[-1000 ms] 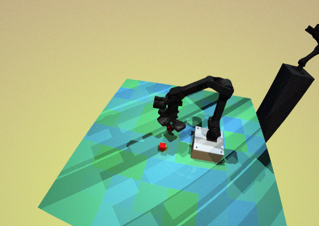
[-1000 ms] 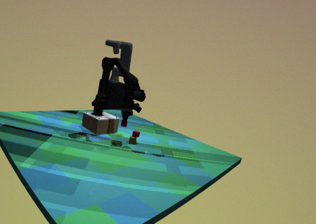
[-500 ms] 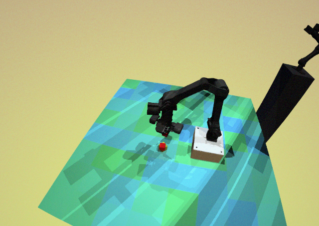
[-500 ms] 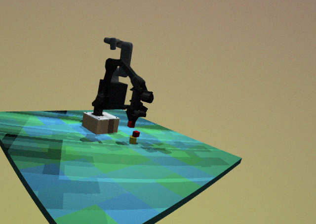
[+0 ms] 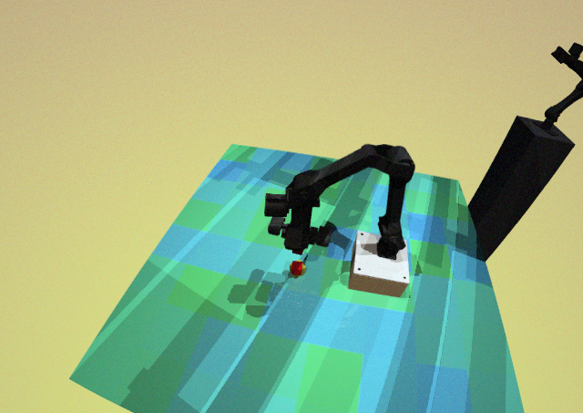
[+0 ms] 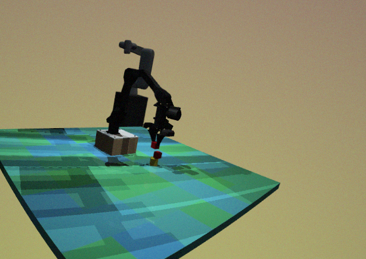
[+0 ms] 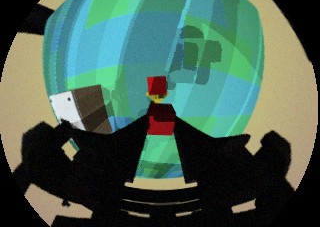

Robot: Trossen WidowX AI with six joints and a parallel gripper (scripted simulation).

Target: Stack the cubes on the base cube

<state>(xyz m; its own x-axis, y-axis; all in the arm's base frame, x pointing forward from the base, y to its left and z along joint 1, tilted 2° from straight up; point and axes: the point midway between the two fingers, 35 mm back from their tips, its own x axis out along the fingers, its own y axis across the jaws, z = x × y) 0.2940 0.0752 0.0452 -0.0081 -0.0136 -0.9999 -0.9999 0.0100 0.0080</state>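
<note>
My gripper tip is 10 cm above the yellow base cube, 2 cm to the right of it and 1 cm past it.
</note>
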